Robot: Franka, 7 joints.
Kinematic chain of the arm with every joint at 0, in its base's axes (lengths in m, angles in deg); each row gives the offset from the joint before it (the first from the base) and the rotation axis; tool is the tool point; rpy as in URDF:
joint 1: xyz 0 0 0.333 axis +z
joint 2: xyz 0 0 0 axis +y
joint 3: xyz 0 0 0.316 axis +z
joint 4: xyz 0.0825 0 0 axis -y
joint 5: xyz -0.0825 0 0.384 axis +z
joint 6: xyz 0 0 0 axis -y
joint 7: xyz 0.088 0 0 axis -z
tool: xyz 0 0 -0.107 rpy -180 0 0
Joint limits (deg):
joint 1: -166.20..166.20
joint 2: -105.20..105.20
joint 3: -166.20..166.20
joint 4: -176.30..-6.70
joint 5: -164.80..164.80
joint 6: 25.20..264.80
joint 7: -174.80..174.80
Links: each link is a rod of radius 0.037 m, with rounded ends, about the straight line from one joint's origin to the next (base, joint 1, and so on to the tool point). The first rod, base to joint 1, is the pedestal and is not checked.
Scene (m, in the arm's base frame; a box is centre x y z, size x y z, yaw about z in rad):
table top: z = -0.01
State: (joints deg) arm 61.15 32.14 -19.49 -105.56 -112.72 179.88 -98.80
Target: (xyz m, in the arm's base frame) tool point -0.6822 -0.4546 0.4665
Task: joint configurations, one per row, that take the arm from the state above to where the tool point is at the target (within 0.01 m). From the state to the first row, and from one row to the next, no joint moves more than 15 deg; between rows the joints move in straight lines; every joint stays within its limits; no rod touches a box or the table.
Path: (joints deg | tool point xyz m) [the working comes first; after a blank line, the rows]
Joints at the target: 39.17 -97.48 -0.71 -26.11 -98.70 177.02 -98.80
Straight joint move there: clear.

1: 58.71 17.74 -17.40 -96.73 -111.16 179.56 -98.80 | 0.4143 0.4989 0.4523
2: 56.26 3.34 -15.32 -87.90 -109.60 179.24 -98.80 | 0.3909 0.4546 0.6864
3: 53.82 -11.07 -13.23 -79.08 -108.05 178.93 -98.80 | 0.3100 0.3433 0.8960
4: 51.38 -25.47 -11.14 -70.25 -106.49 178.61 -98.80 | 0.1727 0.1818 1.0474
5: 48.94 -39.87 -9.06 -61.42 -104.93 178.29 -98.80 | -0.0092 -0.0041 1.1141
6: 46.49 -54.27 -6.97 -52.59 -103.37 177.97 -98.80 | -0.2146 -0.1850 1.0819
7: 44.05 -68.68 -4.89 -43.76 -101.81 177.66 -98.80 | -0.4152 -0.3331 0.9509
8: 41.61 -83.08 -2.80 -34.93 -100.25 177.34 -98.80 | -0.5803 -0.4267 0.7363
9: 39.17 -97.48 -0.71 -26.11 -98.70 177.02 -98.80 | -0.6822 -0.4546 0.4665

